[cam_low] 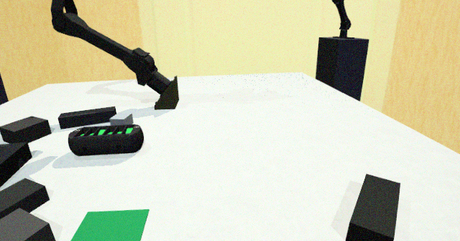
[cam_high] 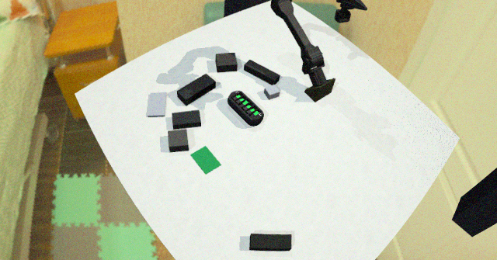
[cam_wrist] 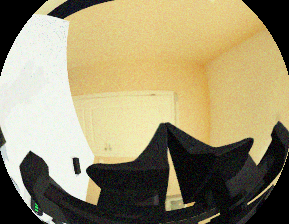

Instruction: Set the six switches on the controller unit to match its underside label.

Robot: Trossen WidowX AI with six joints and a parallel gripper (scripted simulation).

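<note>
Right now the small grey cube is 12 cm ahead of my gripper tip, 22 cm to the right of it and 50 cm below it. From my gripper tip the other things lie so: green card: 50 cm ahead, 18 cm to the right, 51 cm below; light grey plate: 48 cm ahead, 49 cm to the right, 51 cm below.
</note>
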